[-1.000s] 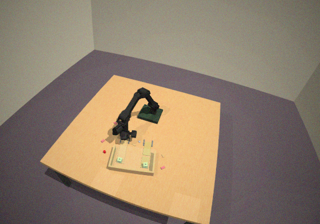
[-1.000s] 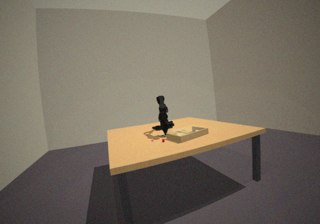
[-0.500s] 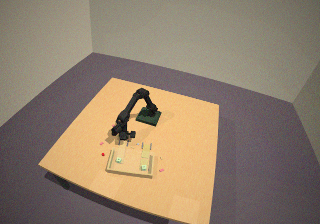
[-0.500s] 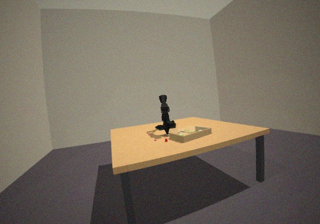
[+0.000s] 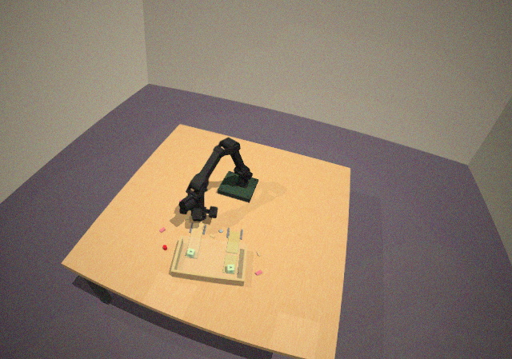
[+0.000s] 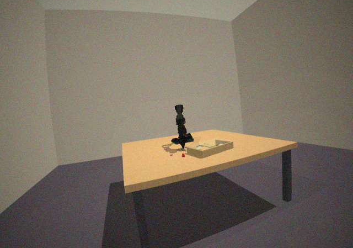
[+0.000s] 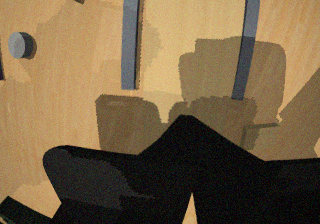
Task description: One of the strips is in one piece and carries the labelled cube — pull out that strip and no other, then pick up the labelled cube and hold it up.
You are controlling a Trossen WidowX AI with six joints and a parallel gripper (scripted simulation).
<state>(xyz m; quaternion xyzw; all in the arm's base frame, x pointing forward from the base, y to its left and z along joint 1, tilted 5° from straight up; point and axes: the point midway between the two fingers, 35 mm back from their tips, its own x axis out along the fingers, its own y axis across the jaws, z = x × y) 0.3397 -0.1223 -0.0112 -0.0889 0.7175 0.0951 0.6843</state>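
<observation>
The grey disc is 10 mm ahead of my gripper tip and 130 mm to the left of it. Also, from my gripper tip: red piece (220 mm ahead, 80 mm to the right, 10 mm above); pale green cross-hatched strip (50 mm ahead, 210 mm to the left).
</observation>
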